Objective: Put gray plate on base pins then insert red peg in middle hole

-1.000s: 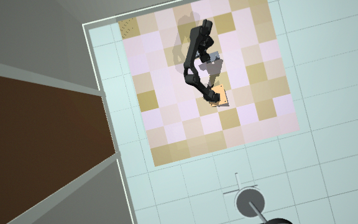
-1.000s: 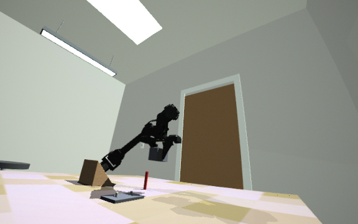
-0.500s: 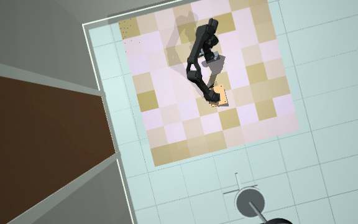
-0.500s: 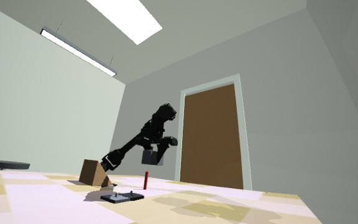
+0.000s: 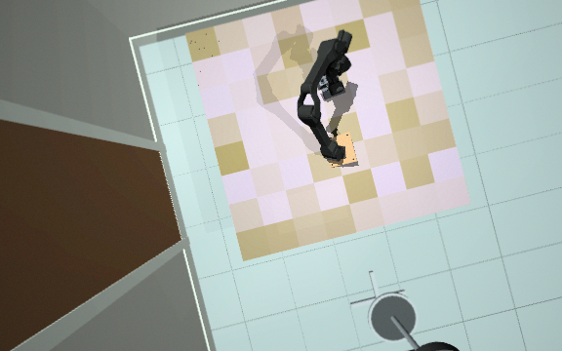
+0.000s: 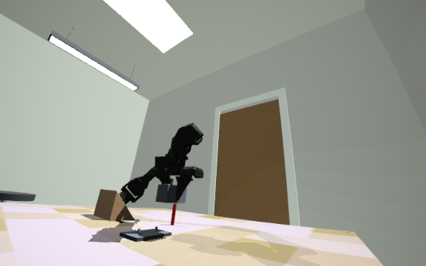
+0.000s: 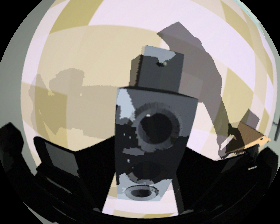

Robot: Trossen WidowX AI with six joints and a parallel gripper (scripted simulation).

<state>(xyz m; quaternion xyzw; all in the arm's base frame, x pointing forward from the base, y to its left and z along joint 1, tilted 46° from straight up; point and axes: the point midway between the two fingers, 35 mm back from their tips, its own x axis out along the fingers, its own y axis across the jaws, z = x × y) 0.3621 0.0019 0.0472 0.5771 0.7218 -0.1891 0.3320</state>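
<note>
My gripper tip is 90 mm above the pin base and 60 mm to the left of it. From my gripper tip the other things lie so: gray plate: 30 mm above; then red peg: 130 mm behind, 110 mm to the left, 60 mm below.
</note>
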